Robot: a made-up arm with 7 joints.
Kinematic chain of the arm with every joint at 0, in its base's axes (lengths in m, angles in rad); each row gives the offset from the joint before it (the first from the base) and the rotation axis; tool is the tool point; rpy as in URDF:
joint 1: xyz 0 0 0.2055 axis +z
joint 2: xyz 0 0 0 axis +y
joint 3: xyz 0 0 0.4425 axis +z
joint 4: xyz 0.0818 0 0 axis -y
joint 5: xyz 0.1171 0 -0.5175 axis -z
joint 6: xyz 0 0 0 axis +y
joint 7: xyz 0.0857 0 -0.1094 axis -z
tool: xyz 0 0 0 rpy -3.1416 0 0
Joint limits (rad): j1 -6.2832..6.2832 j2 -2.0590..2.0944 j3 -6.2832..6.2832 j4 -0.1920..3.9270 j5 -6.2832..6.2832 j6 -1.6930..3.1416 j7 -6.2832..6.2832
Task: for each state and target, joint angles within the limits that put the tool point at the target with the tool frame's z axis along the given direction. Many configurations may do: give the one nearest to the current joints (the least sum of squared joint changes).
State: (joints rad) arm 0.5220 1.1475 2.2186 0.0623 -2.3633 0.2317 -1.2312
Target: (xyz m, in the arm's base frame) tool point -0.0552 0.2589 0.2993 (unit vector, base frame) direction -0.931 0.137 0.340
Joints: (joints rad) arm -0.2304 1.6616 1.5864 0.2321 -2.4295 -0.4002 -1.2312
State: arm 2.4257 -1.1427 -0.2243 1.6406 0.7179 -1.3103 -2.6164
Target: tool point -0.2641 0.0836 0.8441 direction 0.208 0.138 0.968
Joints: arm 2.4268 -0.5277 0.2627 1.0670 0.3535 -1.6822 -2.6164
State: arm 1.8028 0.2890 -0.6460 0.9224 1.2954 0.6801 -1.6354
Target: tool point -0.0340 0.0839 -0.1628 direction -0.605 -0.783 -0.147
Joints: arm 1.8643 0.9256 -0.1278 0.2862 1.0229 1.1239 -1.6354
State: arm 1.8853 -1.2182 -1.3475 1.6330 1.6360 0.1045 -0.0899
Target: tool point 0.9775 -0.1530 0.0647 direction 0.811 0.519 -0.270
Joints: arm 2.3919 -1.2693 -2.0870 1.8169 1.0813 0.1986 -0.0899
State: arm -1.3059 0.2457 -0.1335 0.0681 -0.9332 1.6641 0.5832
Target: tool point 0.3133 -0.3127 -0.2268 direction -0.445 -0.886 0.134
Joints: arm -0.6327 1.0135 0.0996 0.8207 -1.6429 1.8071 0.5832
